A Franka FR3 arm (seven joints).
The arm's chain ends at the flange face. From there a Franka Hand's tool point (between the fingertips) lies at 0.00 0.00 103.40 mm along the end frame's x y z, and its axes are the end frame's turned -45 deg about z.
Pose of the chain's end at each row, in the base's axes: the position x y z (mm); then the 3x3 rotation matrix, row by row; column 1 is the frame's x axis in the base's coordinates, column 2 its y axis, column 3 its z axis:
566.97 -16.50 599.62; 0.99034 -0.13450 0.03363; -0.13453 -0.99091 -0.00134; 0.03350 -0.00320 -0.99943
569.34 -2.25 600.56; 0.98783 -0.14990 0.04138; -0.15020 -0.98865 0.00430; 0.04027 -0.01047 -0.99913
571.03 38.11 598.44; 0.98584 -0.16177 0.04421; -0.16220 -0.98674 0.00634; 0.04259 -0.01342 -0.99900
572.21 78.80 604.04; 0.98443 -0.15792 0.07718; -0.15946 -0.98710 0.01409; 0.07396 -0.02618 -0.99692
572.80 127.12 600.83; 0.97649 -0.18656 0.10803; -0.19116 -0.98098 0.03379; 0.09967 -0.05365 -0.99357
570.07 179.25 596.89; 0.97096 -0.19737 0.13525; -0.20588 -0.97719 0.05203; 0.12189 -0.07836 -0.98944
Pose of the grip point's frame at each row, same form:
570.45 -16.64 496.28; 0.79538 0.60517 0.03363; 0.60555 -0.79581 -0.00134; 0.02595 0.02143 -0.99943
573.62 -1.81 497.25; 0.80450 0.59251 0.04138; 0.59287 -0.80529 0.00430; 0.03588 0.02107 -0.99913
575.60 38.77 495.14; 0.81148 0.58271 0.04421; 0.58304 -0.81242 0.00634; 0.03961 0.02063 -0.99900
580.19 80.26 500.96; 0.80776 0.58443 0.07718; 0.58523 -0.81074 0.01409; 0.07081 0.03379 -0.99692
583.97 130.61 498.09; 0.82240 0.55856 0.10803; 0.55849 -0.82883 0.03379; 0.10841 0.03254 -0.99357
584.05 184.63 494.58; 0.82613 0.54701 0.13525; 0.54540 -0.83656 0.05203; 0.14160 0.03078 -0.98944

